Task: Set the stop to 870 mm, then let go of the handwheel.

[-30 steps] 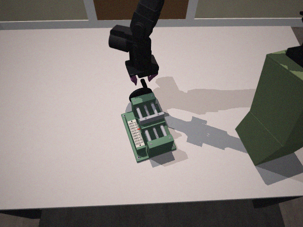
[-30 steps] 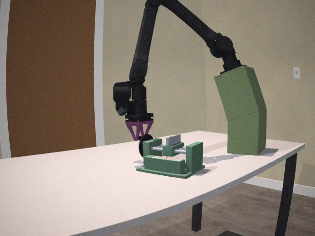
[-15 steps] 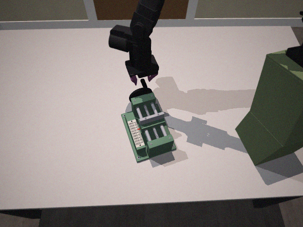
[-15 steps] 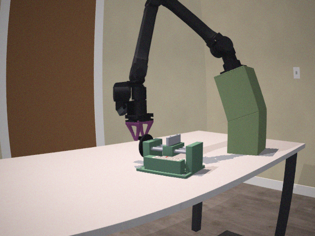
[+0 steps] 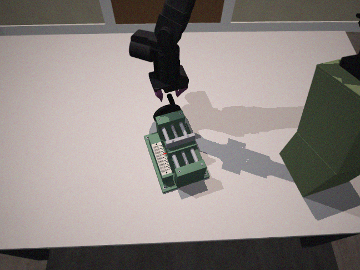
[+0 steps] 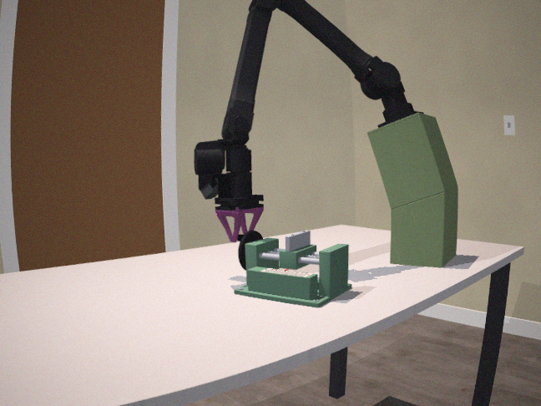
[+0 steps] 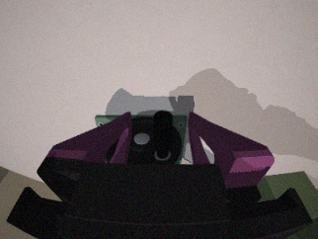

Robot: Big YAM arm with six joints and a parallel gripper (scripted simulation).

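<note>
Now: hand 10 mm to the right of the black handwheel handle. From my hand the other things lie so: grey stop carriage (170 mm to the left, 10 mm below, 10 mm ahead); black handwheel (30 mm to the left, 10 mm below).
</note>
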